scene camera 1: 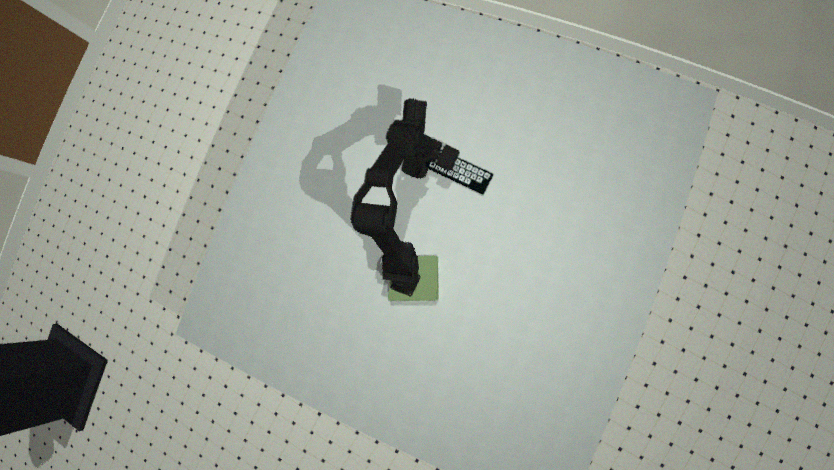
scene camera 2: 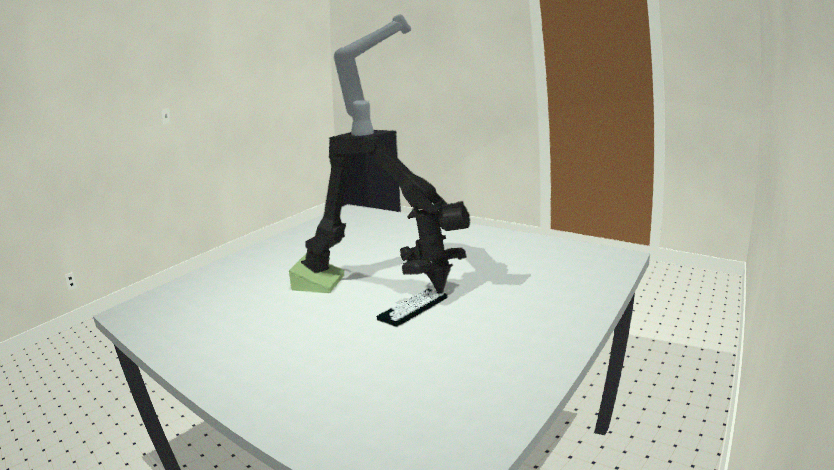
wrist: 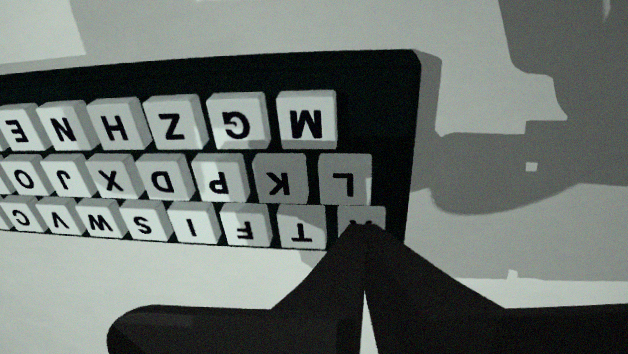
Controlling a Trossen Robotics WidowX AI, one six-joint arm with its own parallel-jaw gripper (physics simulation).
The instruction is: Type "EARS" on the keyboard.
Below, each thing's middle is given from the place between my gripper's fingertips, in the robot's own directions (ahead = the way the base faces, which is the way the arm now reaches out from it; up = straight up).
Now: the key (wrist: 347,214) right at my hand. From my hand the other things lie so: black keyboard (scene camera 1: 469,175) (8 cm to the right, 3 cm behind, 1 cm below).
